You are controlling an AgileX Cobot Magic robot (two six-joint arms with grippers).
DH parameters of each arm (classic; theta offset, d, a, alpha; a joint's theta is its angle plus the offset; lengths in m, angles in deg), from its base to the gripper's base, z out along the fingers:
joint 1: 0 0.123 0 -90
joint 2: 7.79 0 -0.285 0
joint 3: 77.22 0 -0.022 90
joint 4: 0 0.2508 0 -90
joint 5: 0 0 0.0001 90
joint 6: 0 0.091 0 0
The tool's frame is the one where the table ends.
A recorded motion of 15 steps. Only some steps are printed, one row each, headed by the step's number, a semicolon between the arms.
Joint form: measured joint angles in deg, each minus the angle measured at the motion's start. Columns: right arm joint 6, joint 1, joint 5, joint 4, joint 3, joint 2; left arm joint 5, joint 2, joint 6, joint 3, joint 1, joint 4.
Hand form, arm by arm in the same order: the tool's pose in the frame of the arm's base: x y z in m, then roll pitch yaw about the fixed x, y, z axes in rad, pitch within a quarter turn. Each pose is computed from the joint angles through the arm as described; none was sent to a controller.
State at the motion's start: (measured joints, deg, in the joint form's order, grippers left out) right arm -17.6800 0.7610 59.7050 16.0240 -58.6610 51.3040; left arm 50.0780 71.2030 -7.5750 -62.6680 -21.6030 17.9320
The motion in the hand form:
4: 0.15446 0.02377 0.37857 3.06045 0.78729 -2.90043; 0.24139 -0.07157 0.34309 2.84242 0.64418 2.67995
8: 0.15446 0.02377 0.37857 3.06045 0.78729 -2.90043; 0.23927 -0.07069 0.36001 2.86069 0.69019 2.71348
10: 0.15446 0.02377 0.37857 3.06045 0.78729 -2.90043; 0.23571 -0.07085 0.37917 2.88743 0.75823 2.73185
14: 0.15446 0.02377 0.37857 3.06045 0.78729 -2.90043; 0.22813 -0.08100 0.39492 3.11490 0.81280 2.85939
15: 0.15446 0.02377 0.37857 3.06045 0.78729 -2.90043; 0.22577 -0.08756 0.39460 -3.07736 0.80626 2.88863
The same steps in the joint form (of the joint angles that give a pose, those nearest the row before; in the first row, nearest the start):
4: 0.00 0.00 0.05 0.00 0.00 0.00; 0.69 -0.12 -0.35 -0.70 0.00 0.52
8: 0.00 0.00 0.05 0.00 0.00 0.00; 2.02 -0.89 -1.48 -3.48 0.00 0.21
10: 0.00 0.00 0.05 0.00 0.00 0.00; 2.08 -1.99 -1.58 -6.25 0.00 -1.03
14: 0.00 0.00 0.05 0.00 0.00 0.00; 2.07 -2.91 -0.44 -8.92 0.00 -11.00
15: 0.00 0.00 0.05 0.00 0.00 0.00; 1.94 -2.91 1.27 -8.92 -0.20 -15.90

